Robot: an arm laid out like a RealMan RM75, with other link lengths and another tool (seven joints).
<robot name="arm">
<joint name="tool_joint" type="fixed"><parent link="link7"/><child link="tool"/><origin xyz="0.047 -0.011 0.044" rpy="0 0.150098 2.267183"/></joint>
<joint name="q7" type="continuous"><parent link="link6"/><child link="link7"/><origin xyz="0 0 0.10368"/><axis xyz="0 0 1"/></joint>
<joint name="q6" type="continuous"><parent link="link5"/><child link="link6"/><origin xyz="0 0 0"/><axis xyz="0 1 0"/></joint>
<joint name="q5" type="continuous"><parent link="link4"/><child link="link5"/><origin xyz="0 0 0.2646"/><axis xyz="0 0 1"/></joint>
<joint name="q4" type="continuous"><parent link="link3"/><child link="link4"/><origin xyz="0 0 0"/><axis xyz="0 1 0"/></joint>
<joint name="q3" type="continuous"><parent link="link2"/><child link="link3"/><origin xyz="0 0 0.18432"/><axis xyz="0 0 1"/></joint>
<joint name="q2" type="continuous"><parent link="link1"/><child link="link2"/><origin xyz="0 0 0"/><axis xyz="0 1 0"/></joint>
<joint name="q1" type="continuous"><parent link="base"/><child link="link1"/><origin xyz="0 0 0.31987"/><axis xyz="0 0 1"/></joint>
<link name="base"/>
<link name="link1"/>
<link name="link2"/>
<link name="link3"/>
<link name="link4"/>
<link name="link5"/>
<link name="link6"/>
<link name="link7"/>
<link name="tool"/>
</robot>
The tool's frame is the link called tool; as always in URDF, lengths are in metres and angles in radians. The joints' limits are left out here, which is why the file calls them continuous.
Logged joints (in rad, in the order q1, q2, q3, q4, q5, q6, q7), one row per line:
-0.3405, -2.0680, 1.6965, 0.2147, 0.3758, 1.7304, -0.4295
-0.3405, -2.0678, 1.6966, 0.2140, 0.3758, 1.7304, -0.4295
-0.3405, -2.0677, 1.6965, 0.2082, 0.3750, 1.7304, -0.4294
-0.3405, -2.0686, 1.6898, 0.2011, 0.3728, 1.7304, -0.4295
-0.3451, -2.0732, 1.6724, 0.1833, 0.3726, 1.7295, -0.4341
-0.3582, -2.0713, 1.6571, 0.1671, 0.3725, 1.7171, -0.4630
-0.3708, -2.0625, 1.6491, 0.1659, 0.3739, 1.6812, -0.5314
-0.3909, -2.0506, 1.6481, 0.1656, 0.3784, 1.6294, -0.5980
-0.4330, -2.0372, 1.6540, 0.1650, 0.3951, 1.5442, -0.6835
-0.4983, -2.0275, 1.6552, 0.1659, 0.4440, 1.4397, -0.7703
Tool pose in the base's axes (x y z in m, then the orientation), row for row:
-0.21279, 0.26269, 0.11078, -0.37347, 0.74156, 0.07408, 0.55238
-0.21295, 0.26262, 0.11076, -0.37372, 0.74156, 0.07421, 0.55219
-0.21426, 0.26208, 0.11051, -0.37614, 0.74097, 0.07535, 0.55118
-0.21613, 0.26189, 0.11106, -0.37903, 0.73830, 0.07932, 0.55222
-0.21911, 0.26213, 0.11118, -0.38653, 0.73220, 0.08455, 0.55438
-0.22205, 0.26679, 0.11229, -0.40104, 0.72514, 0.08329, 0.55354
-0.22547, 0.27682, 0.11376, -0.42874, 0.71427, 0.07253, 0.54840
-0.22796, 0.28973, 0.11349, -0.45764, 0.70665, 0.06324, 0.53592
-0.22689, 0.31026, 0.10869, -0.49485, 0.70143, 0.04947, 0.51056
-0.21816, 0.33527, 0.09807, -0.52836, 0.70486, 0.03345, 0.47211
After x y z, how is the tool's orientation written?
As a quaternion, x y z w.
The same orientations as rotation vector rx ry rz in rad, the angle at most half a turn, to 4 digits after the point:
-0.8831, 1.7535, 0.1752
-0.8838, 1.7537, 0.1755
-0.8899, 1.7530, 0.1783
-0.8963, 1.7460, 0.1876
-0.9132, 1.7299, 0.1998
-0.9479, 1.7139, 0.1969
-1.0155, 1.6918, 0.1718
-1.0897, 1.6827, 0.1506
-1.1913, 1.6886, 0.1191
-1.2936, 1.7257, 0.0819

